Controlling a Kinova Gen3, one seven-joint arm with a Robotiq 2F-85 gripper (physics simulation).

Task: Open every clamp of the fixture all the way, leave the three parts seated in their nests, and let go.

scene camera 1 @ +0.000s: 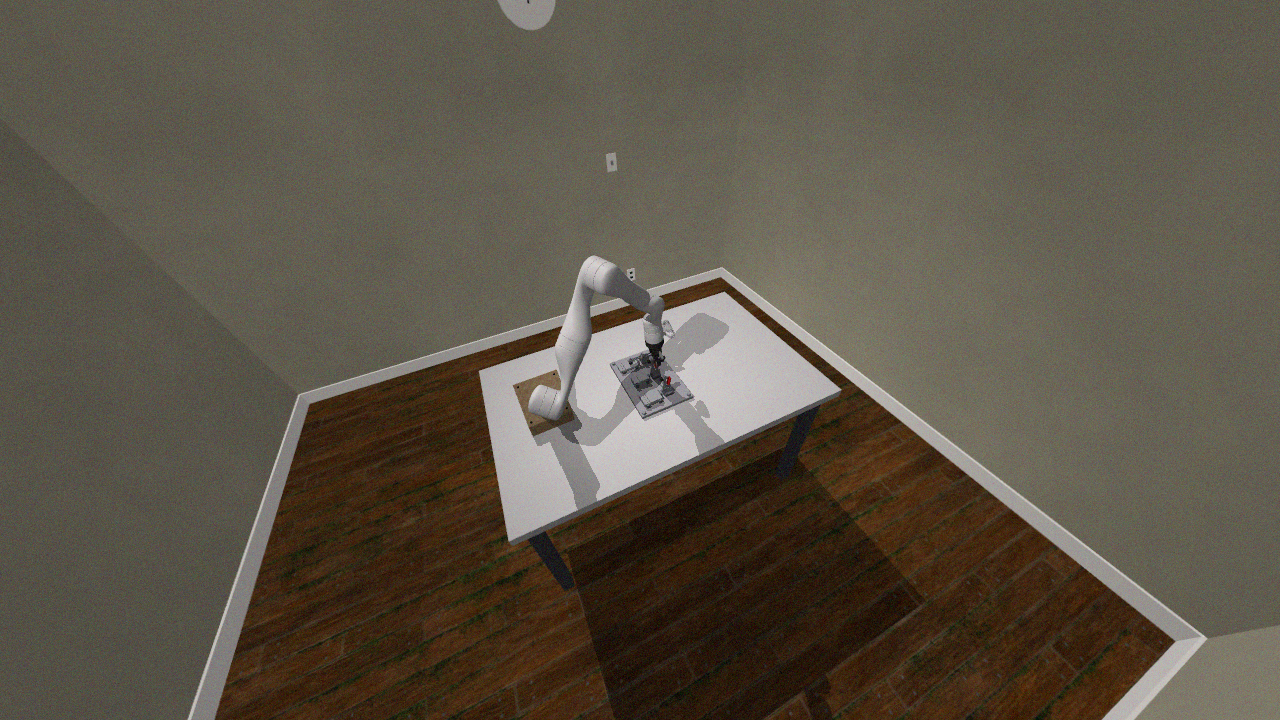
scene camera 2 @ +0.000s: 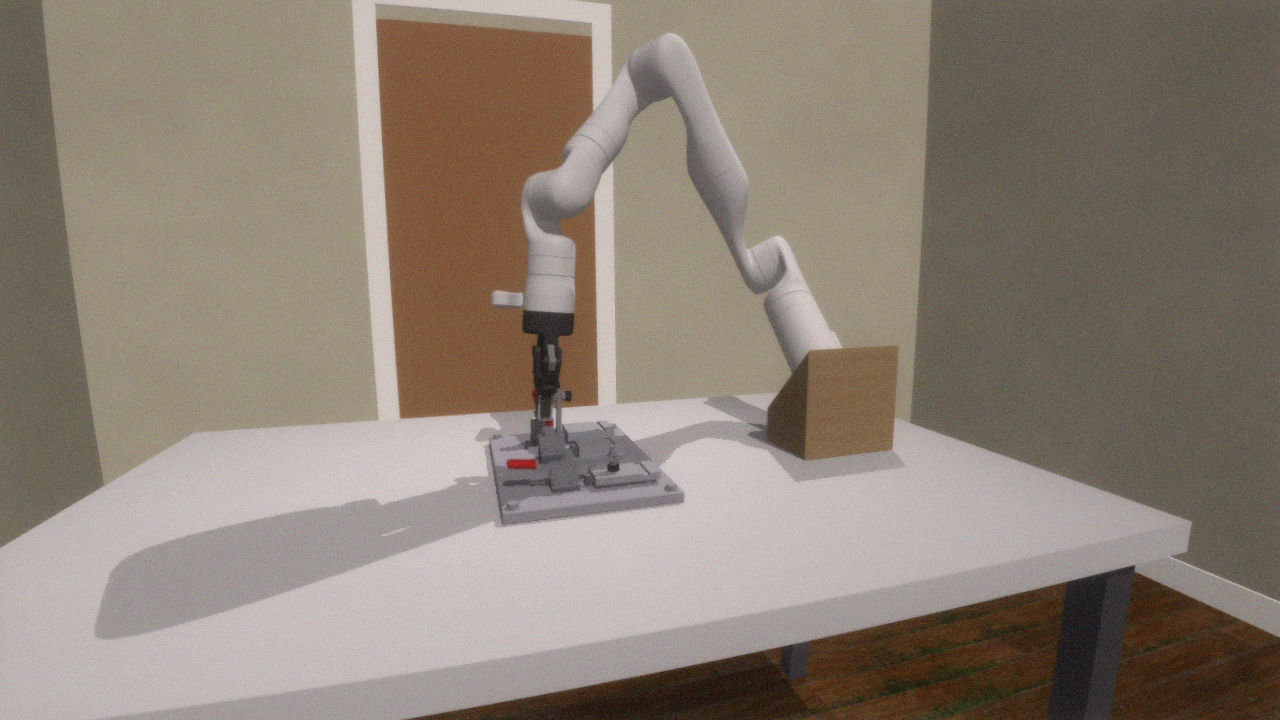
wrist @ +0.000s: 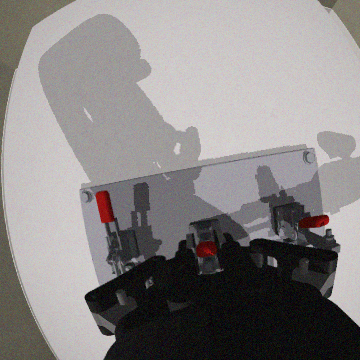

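Pixels of known places: gripper, between the fingertips: [scene camera 1: 657, 364] [scene camera 2: 543, 418] [wrist: 204, 240]; arm's base, origin of its link: [scene camera 2: 825, 382].
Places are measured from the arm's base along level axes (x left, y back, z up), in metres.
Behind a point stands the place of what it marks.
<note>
The grey fixture [scene camera 1: 680, 391] {x -0.197, y -0.505, z -0.093 m} [scene camera 2: 586, 503] {x 0.113, y -0.476, z -0.094 m} [wrist: 225, 175] {x -0.108, y -0.534, z -0.093 m} carries three toggle clamps with red handles. My gripper [scene camera 1: 656, 362] {x -0.063, y -0.482, z -0.025 m} [scene camera 2: 543, 419] {x -0.063, y -0.482, z -0.025 m} [wrist: 204, 240] {x -0.063, y -0.482, z -0.025 m} is shut on the middle clamp's red handle [wrist: 206, 249] {x -0.064, y -0.482, z 0.001 m}. The middle clamp's arm [scene camera 2: 559, 413] {x -0.047, y -0.472, z -0.014 m} stands upright, off the middle part [scene camera 2: 592, 444] {x -0.041, y -0.413, z -0.067 m}. The near clamp's handle [scene camera 1: 667, 381] [scene camera 2: 521, 463] {x 0.048, y -0.541, z -0.052 m} [wrist: 105, 206] {x 0.036, y -0.539, z -0.050 m} lies low and outward; its black-tipped spindle [scene camera 2: 613, 465] {x 0.063, y -0.419, z -0.068 m} is down on the near part [scene camera 2: 631, 476] {x 0.083, y -0.401, z -0.079 m}. The far clamp's handle [scene camera 2: 536, 394] [wrist: 314, 221] {x -0.164, y -0.469, z -0.007 m} is raised, partly hidden behind my gripper in scene camera 2. The far part's seating is unclear.
The fixture stands on the white table [scene camera 1: 742, 358] {x -0.191, y -0.867, z -0.108 m} [scene camera 2: 358, 608] {x 0.228, y -0.736, z -0.108 m} [wrist: 250, 75] {x -0.202, y -0.669, z -0.108 m}. The arm's wooden base block [scene camera 1: 523, 394] {x 0.046, y 0.060, z 0.037 m} [scene camera 2: 850, 402] {x 0.073, y -0.011, z -0.019 m} stands on the same table, on the spindle side of the fixture. The raised far clamp stands close beside my gripper.
</note>
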